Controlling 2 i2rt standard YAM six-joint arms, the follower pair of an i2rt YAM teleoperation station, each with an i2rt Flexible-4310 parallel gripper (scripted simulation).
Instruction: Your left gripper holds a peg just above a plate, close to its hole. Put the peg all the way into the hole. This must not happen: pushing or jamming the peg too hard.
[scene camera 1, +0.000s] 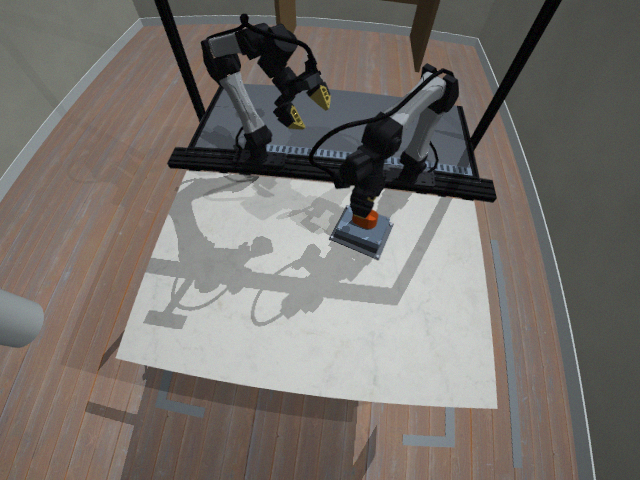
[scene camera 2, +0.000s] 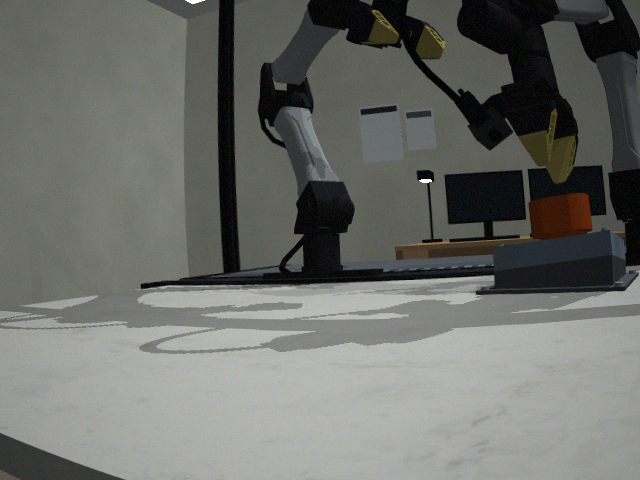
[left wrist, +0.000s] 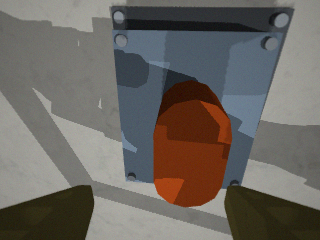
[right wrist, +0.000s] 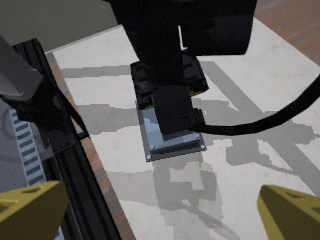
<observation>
In view: my left gripper (scene camera 2: 551, 174), my right gripper (scene camera 1: 316, 119), an orange stepped peg (scene camera 2: 565, 215) and a blue-grey plate (scene camera 1: 348, 229).
The orange stepped peg is seen too in the left wrist view (left wrist: 192, 137). My left gripper shows as well in scene camera 1 (scene camera 1: 364, 210), in the left wrist view (left wrist: 159, 194) and in the right wrist view (right wrist: 173, 99). My right gripper also shows in the right wrist view (right wrist: 162, 192).
</observation>
